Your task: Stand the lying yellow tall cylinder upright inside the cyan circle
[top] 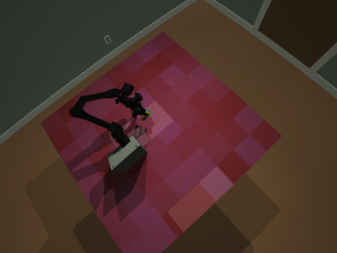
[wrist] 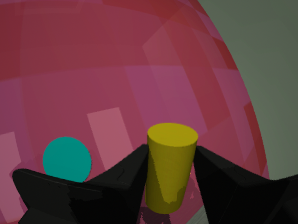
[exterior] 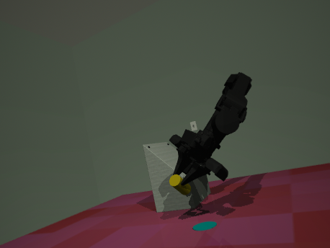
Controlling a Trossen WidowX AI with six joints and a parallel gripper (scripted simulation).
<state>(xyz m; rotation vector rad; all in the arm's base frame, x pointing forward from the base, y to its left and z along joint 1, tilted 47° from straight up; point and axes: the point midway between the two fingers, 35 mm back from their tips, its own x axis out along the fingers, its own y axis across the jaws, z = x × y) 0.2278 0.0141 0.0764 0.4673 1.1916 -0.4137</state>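
The cyan circle lies 2 cm ahead of my gripper tip, 5 cm to the left of it and 12 cm below it. From my gripper tip the other things lie so: yellow tall cylinder (2 cm behind, 1 cm below).
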